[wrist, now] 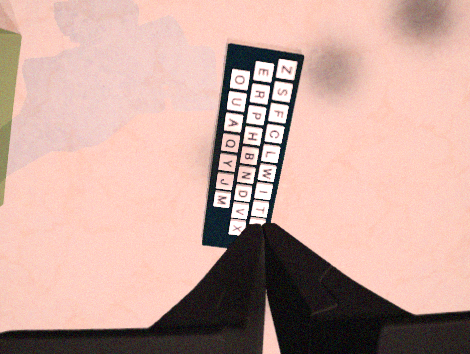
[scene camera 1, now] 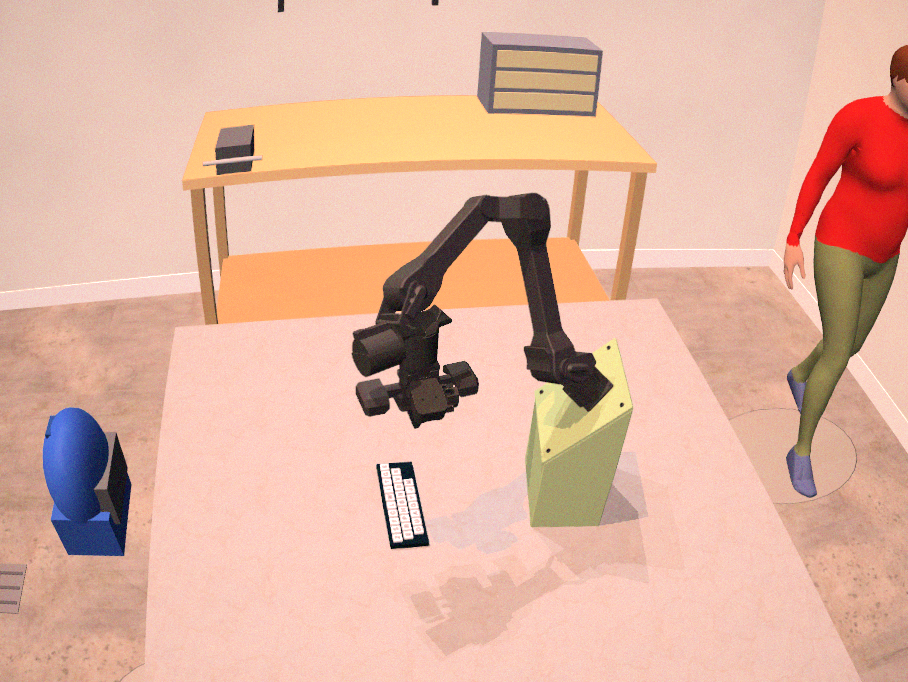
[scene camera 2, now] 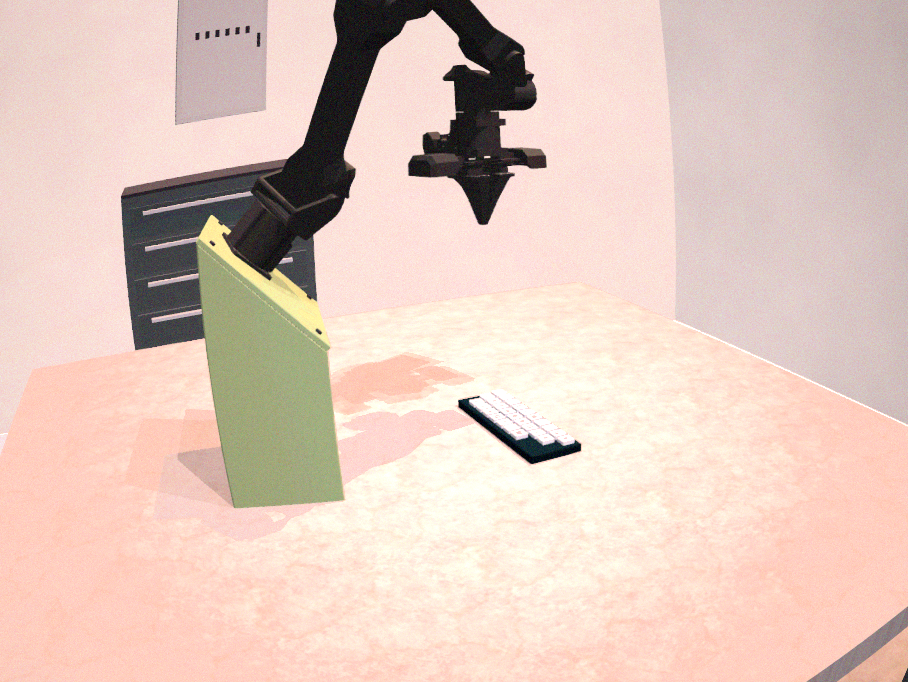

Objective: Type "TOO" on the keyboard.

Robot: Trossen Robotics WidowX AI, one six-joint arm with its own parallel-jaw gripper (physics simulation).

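A dark keyboard with white letter keys lies flat on the table. My gripper is shut with nothing between its fingers and hangs well above the table, pointing down. In the wrist view, the T key shows just above the fingertips, in the row with Z, S, F, C, L, W and I. The O key shows at the far end of another row. The fingertips cover the keyboard's near corner and the keys beyond T in that view.
The arm stands on a green slanted pedestal beside the keyboard on the table. A wooden bench with a drawer box stands behind. A blue chair is at the left, and a person is at the right.
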